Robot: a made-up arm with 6 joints. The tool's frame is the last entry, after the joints.
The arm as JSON. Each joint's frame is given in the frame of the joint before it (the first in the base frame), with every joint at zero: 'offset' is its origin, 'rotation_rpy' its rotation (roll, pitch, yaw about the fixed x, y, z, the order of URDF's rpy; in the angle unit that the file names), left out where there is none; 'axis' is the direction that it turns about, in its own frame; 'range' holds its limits. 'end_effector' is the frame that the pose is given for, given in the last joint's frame.
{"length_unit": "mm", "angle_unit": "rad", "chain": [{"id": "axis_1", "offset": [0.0, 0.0, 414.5], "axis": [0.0, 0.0, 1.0], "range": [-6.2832, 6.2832]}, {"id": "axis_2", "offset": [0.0, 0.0, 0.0], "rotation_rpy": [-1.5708, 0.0, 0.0], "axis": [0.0, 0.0, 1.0], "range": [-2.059, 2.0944]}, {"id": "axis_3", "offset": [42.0, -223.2, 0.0], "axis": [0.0, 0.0, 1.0], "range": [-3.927, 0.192]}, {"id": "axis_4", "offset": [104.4, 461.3, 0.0], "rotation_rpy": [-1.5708, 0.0, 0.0], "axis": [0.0, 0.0, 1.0], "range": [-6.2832, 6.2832]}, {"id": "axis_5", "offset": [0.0, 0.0, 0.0], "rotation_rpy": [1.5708, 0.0, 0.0], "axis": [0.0, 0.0, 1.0], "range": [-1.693, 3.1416]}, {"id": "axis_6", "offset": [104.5, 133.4, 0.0], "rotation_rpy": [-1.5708, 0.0, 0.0], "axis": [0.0, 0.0, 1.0], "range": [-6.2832, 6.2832]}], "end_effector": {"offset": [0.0, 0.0, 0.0]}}
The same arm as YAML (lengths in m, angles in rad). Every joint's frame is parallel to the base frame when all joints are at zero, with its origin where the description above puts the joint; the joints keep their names.
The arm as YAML. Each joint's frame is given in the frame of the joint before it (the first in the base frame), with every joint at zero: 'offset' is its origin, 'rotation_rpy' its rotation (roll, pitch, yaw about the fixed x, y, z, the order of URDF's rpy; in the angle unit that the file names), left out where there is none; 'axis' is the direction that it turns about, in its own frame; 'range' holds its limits. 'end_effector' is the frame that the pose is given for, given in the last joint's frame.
length_unit: m
angle_unit: rad
chain:
  - id: axis_1
    offset: [0.0, 0.0, 0.4145]
    axis: "+z"
    range: [-6.2832, 6.2832]
  - id: axis_2
    offset: [0.0, 0.0, 0.0]
    axis: "+y"
    range: [-2.059, 2.0944]
  - id: axis_3
    offset: [0.042, 0.0, 0.2232]
    axis: "+y"
    range: [-3.927, 0.192]
  - id: axis_4
    offset: [0.1044, 0.0, -0.4613]
    axis: "-z"
    range: [-6.2832, 6.2832]
  - id: axis_5
    offset: [0.0, 0.0, 0.0]
    axis: "+y"
    range: [-1.693, 3.1416]
  - id: axis_6
    offset: [0.1045, 0.0, -0.1334]
    axis: "-z"
    range: [-6.2832, 6.2832]
end_effector:
  offset: [0.0, 0.0, 0.0]
  rotation_rpy: [3.1416, 0.0, 0.0]

